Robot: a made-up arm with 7 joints.
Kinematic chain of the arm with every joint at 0, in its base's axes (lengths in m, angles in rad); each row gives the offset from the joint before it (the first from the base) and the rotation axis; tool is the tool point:
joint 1: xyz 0 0 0.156 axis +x
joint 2: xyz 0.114 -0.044 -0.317 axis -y
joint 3: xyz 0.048 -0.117 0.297 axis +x
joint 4: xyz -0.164 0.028 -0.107 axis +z
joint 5: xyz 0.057 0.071 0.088 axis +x
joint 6: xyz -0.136 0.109 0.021 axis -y
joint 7: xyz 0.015 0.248 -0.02 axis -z
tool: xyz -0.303 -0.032 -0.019
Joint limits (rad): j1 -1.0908..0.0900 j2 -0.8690..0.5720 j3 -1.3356..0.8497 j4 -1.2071..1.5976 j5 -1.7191..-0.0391 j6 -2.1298..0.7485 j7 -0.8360..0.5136
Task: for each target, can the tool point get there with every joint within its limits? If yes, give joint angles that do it. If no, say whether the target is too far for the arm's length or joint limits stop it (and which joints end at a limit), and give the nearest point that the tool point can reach.
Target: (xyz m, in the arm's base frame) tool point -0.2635 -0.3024 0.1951
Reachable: yes | joints -0.6378 -0.2112 0.3099 1.0569 -1.0969 -0.1108 -0.5440
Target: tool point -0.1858 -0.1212 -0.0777
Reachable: yes | joints -0.3208 -0.1706 -0.4073 -0.7205 -1.2454 0.4247 -0.5320
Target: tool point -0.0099 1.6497 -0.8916
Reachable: no: too far | nearest point -0.0951 0.4593 -0.2911 | short by 1.336 m
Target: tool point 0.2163 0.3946 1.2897
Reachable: no: joint limits stop it (at a limit: joint 1, joint 2, joint 3, joint 4, joint 7) | nearest point 0.1669 0.1678 0.8445 | short by 0.502 m
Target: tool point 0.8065 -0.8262 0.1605
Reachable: no: joint limits stop it (at a limit: joint 2, joint 3, joint 4, joint 5) | nearest point 0.4766 -0.6694 0.1596 | short by 0.365 m
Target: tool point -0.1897 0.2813 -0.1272
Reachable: yes | joints -0.8005 -0.3874 0.2604 -0.0897 -0.9067 -0.6398 0.3228
